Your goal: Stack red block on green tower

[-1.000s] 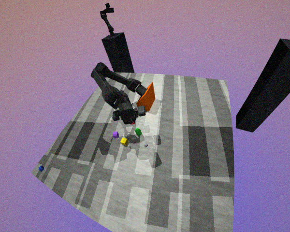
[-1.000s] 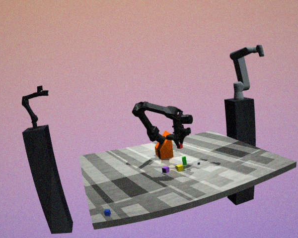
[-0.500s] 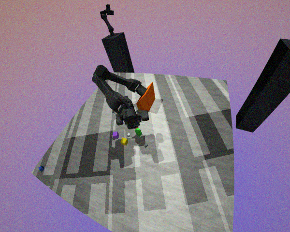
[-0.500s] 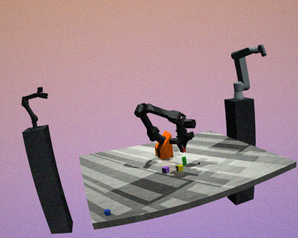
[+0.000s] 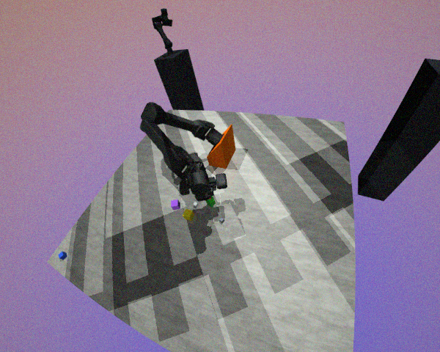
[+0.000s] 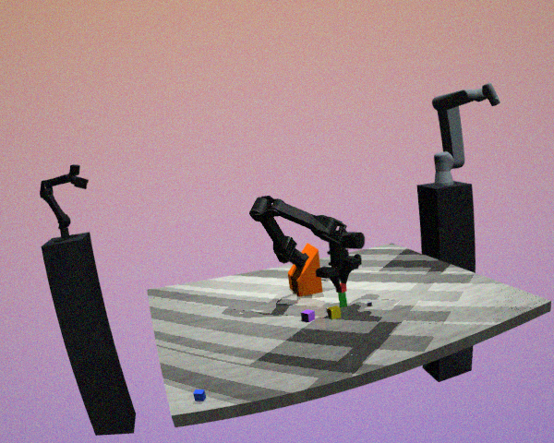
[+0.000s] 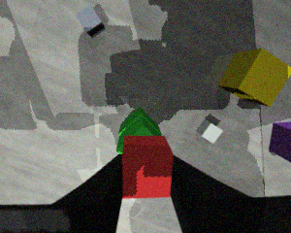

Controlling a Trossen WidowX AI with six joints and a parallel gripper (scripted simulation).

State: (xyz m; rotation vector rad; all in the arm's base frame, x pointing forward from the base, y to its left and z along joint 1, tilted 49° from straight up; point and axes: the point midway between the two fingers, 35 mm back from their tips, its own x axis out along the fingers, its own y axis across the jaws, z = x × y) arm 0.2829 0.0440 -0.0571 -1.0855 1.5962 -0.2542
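My gripper tip is now 1 cm below the red block. Also, from my gripper tip: white cube (3 cm ahead, 6 cm to the right, 6 cm below); then grey cube (6 cm ahead, 9 cm to the left, 6 cm below); then yellow cube (10 cm ahead, 6 cm to the right, 5 cm below).
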